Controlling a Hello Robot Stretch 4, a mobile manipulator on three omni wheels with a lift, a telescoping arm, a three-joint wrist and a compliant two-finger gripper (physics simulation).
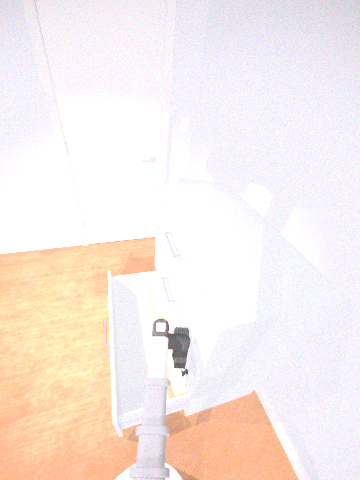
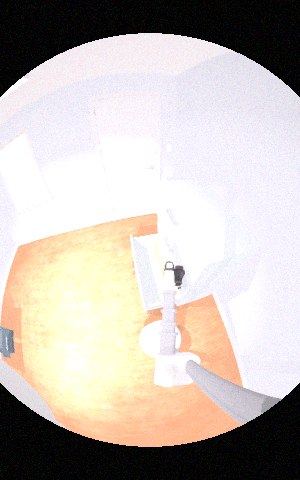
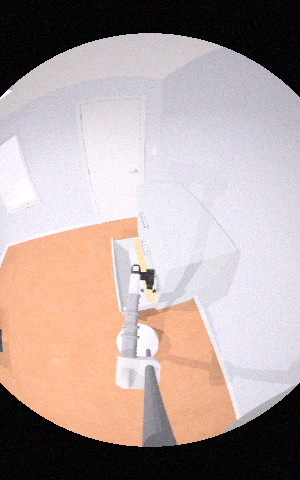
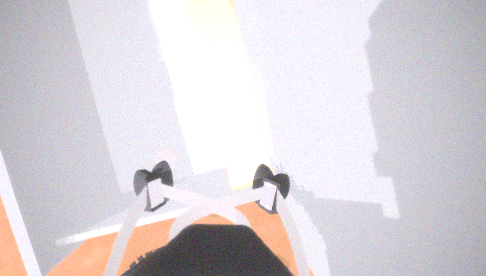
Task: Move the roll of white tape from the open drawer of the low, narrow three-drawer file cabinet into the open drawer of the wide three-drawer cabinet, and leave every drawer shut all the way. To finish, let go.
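Where they show: gripper, fingertip midpoint: (image 1: 173,373) (image 3: 147,291) (image 4: 213,178); robot's base at its link origin: (image 2: 159,338) (image 3: 138,341).
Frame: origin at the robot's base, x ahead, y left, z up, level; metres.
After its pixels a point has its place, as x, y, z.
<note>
The wide white three-drawer cabinet (image 1: 220,210) @[1.033, -0.258, 1.002] (image 2: 200,220) @[0.702, -0.195, 1.002] (image 3: 175,220) @[0.735, -0.234, 1.002] stands against the right wall. Its bottom drawer (image 1: 125,345) @[0.758, 0.234, 0.035] (image 2: 143,270) @[0.821, 0.237, 0.036] (image 3: 121,265) @[0.935, 0.288, 0.035] (image 4: 120,228) is pulled out; the two upper ones look shut. My gripper (image 3: 148,290) @[0.467, -0.075, 0.436] (image 4: 213,178) @[0.467, -0.075, 0.436] hangs over the near end of this drawer, fingers apart, with nothing between them. A faint pale round shape (image 4: 164,156) @[0.428, 0.059, 0.059] lies in the drawer, partly behind the left fingertip; it is too washed out to tell whether it is the white tape. A blue-grey box (image 2: 6,342) @[-0.700, 1.800, 0.409], possibly the low file cabinet, is cut off at the far left.
A pale yellow strip (image 1: 179,387) @[0.453, -0.119, 0.281] (image 3: 142,260) @[0.881, -0.001, 0.281] (image 4: 212,20) @[0.664, -0.056, 0.280] runs along the drawer's cabinet side. My arm (image 1: 152,415) @[0.229, 0.005, 0.855] (image 2: 168,320) @[0.147, 0.001, 0.858] (image 3: 131,320) @[0.161, -0.006, 0.858] reaches over the drawer's near side. My round white base (image 2: 152,340) @[-0.015, 0.071, 0.187] (image 3: 150,345) @[-0.025, -0.127, 0.187] is close in front. A door (image 3: 112,160) @[1.954, 0.510, 1.094] is behind.
</note>
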